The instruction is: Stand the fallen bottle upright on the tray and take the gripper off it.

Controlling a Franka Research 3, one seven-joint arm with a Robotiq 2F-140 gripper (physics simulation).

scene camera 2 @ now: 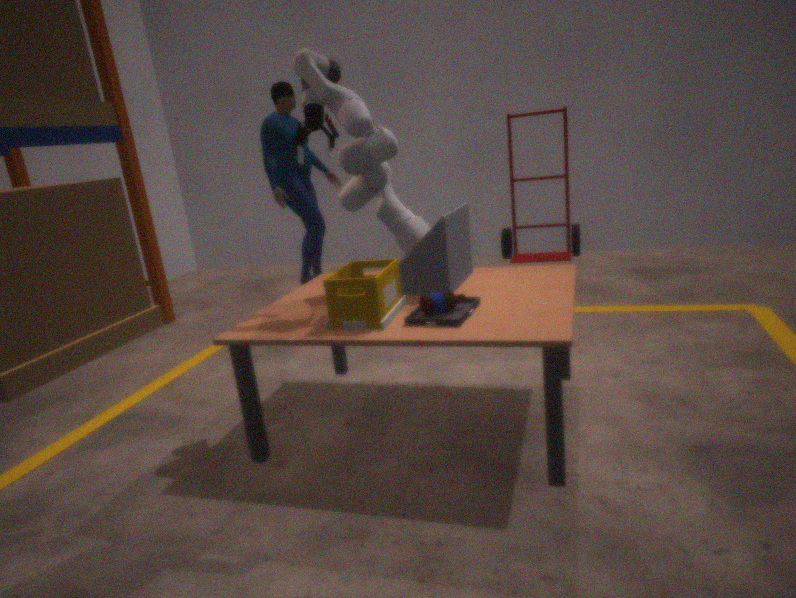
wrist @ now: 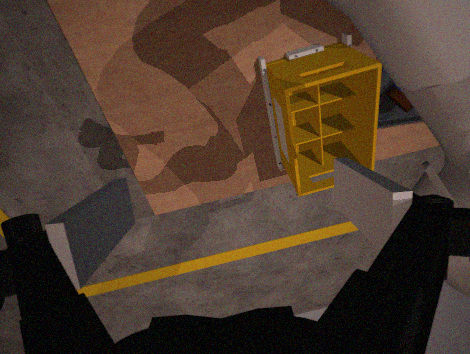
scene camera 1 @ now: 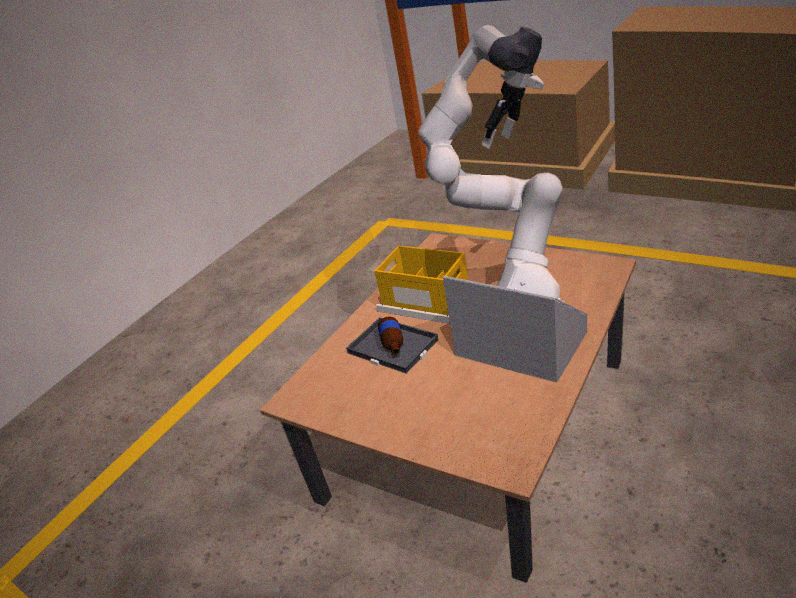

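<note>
The brown bottle with a blue band lies on its side on the dark tray, its neck towards the front of scene camera 1's view. In the wrist view a small part of the bottle and the tray's rim show at the right, partly hidden by the crate and the arm. My gripper is open and empty, high above and far from the bottle, beyond the crate's end of the table.
A yellow crate with compartments stands beside the tray. A grey panel stands between the tray and the arm's base. A person and a red hand truck are behind the table.
</note>
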